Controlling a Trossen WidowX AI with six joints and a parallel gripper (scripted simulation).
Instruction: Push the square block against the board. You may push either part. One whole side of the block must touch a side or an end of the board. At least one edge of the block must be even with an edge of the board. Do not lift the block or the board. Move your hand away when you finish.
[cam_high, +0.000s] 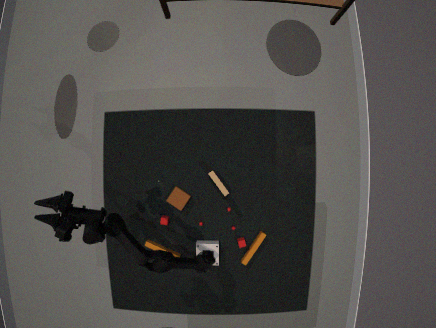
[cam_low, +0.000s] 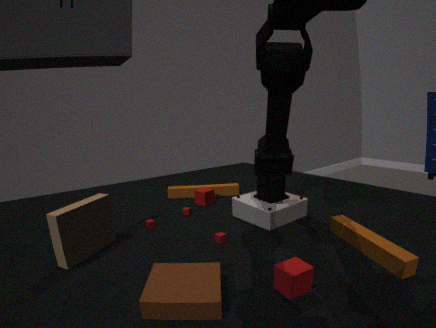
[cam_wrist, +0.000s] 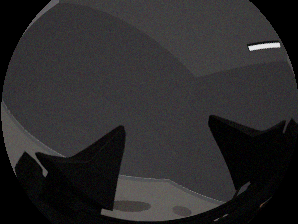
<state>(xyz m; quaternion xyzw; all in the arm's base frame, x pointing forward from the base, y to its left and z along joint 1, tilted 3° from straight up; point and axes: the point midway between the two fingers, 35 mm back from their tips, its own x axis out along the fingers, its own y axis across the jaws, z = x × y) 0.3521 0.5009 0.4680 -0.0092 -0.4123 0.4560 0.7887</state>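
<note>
My gripper tip is now 600 mm to the left of the cream block, 460 mm above it and 60 mm short of it. Round my gripper tip: brown square block: 500 mm below, 370 mm to the right, 40 mm behind.
</note>
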